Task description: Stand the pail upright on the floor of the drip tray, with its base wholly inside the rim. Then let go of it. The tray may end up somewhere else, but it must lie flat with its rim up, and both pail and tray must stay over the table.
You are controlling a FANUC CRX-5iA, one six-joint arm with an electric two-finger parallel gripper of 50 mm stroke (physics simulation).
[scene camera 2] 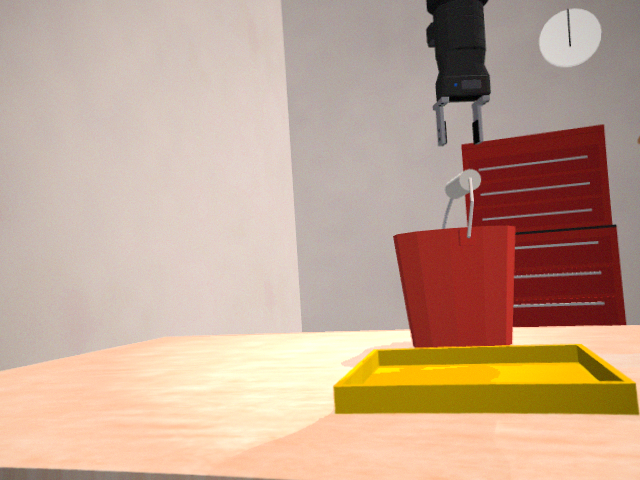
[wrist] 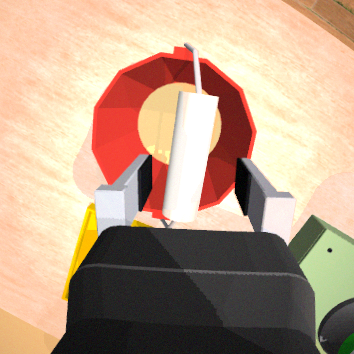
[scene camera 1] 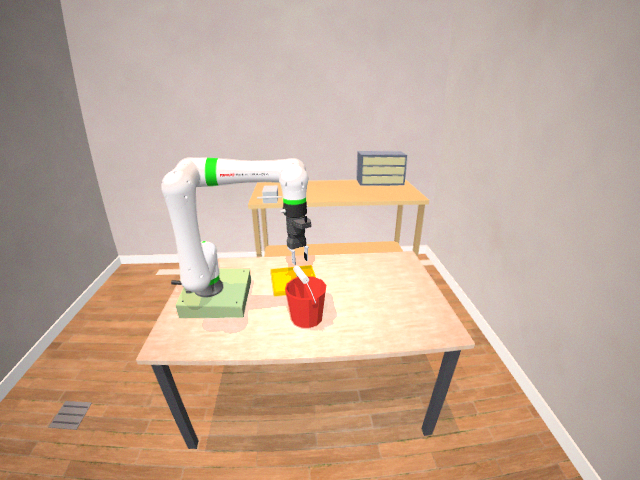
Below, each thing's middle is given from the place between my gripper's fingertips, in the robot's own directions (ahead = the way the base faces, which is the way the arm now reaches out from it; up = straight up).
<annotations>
Right now the yellow drip tray (scene camera 2: pixel 561 378) is 7 cm behind my hand, 33 cm to the left of it and 30 cm below it.
</annotations>
